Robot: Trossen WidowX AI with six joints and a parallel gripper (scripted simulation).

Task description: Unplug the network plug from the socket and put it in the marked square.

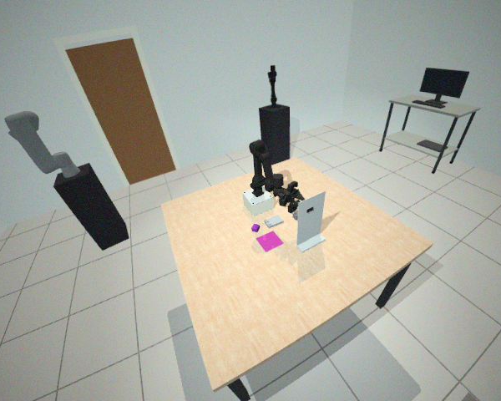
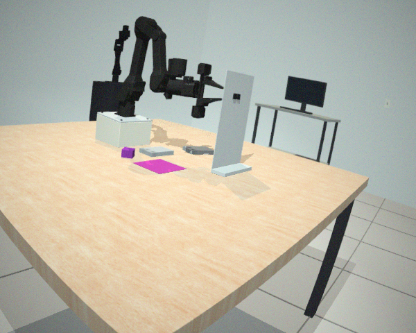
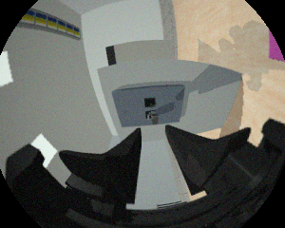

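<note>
Now: gripper tip 40 mm short of the network plug. The rest, counted from my gripper tip: upright panel 50 mm ahead, 10 mm to the right, 100 mm below; magenta marked square 90 mm behind, 180 mm to the right, 240 mm below.
</note>
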